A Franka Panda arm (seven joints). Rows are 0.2 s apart.
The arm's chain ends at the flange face. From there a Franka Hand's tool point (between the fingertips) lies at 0.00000 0.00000 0.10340 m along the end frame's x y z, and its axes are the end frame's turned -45 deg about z.
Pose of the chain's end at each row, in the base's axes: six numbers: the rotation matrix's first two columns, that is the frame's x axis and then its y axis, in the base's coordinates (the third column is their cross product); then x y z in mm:
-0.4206 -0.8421 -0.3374 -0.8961 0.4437 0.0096 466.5 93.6 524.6
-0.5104 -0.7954 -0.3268 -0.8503 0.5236 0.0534 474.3 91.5 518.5
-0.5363 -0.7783 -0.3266 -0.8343 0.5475 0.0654 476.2 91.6 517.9
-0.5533 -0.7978 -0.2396 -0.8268 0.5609 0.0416 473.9 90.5 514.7
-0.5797 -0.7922 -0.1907 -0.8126 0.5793 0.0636 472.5 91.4 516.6
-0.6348 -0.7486 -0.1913 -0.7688 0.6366 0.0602 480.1 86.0 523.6
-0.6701 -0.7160 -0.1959 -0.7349 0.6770 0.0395 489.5 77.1 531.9
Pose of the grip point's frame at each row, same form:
0.3362 -0.9092 -0.2454 -0.9310 -0.2817 -0.2318 481.1 125.3 427.3
0.2403 -0.9327 -0.2688 -0.9622 -0.1922 -0.1933 487.6 123.1 420.9
0.2107 -0.9375 -0.2772 -0.9692 -0.1632 -0.1847 489.4 123.4 420.4
0.1934 -0.9607 -0.1988 -0.9759 -0.1675 -0.1400 484.4 113.4 414.4
0.1647 -0.9698 -0.1798 -0.9845 -0.1505 -0.0899 478.7 111.2 415.3
0.0948 -0.9795 -0.1778 -0.9925 -0.0792 -0.0927 488.0 105.2 422.3
0.0458 -0.9850 -0.1665 -0.9935 -0.0276 -0.1106 500.3 94.7 430.6

